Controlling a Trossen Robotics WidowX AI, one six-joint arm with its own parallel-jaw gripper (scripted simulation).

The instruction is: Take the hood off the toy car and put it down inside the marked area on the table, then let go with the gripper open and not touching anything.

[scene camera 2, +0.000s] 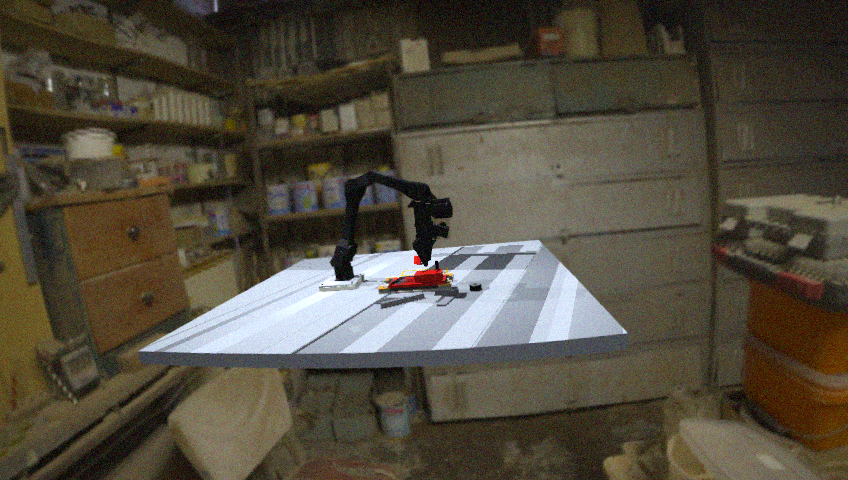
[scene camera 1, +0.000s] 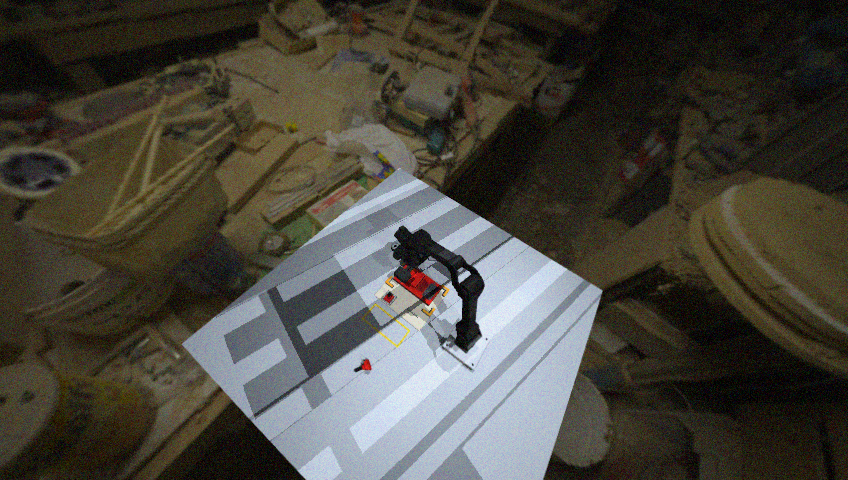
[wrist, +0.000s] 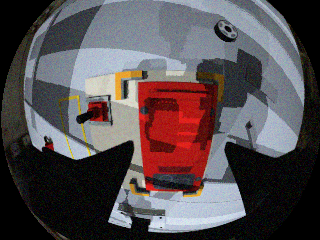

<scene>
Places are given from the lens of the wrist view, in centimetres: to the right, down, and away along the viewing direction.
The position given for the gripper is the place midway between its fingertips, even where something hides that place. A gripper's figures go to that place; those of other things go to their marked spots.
gripper [wrist: 182, 147]: 2, 2, 10
red hood [wrist: 178, 121]: 2, 0, 13
</scene>
